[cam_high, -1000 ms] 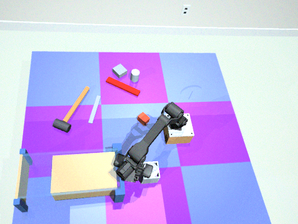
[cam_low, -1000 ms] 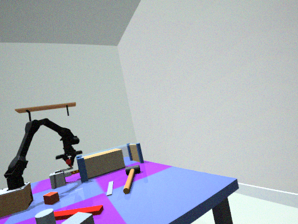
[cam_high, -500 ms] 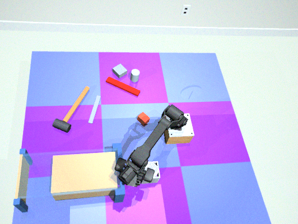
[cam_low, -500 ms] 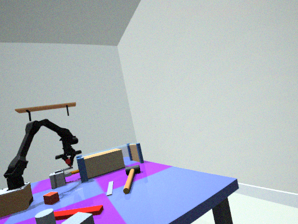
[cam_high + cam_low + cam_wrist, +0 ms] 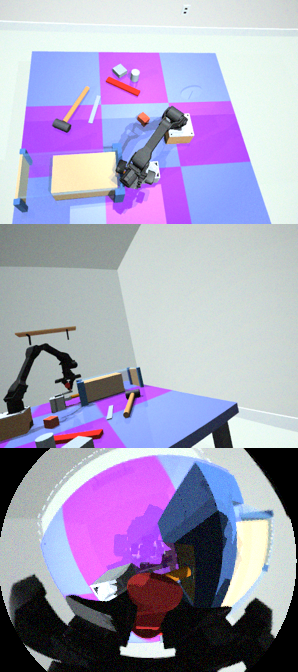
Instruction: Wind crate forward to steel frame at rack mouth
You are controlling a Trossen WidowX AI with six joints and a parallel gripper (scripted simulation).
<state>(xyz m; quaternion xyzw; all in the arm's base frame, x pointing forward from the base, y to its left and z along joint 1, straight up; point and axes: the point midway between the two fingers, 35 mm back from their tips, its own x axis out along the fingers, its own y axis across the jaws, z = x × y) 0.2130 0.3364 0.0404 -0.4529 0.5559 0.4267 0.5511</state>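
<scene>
Right now my gripper tip is 10 cm past the winch, 8 cm above it and 7 cm to the left of it. The rest, counted from my gripper tip: winch handle 3 cm behind, 2 cm to the right, 1 cm below; grey strip 43 cm to the right, 27 cm ahead, 11 cm below; red knob 2 cm above.
</scene>
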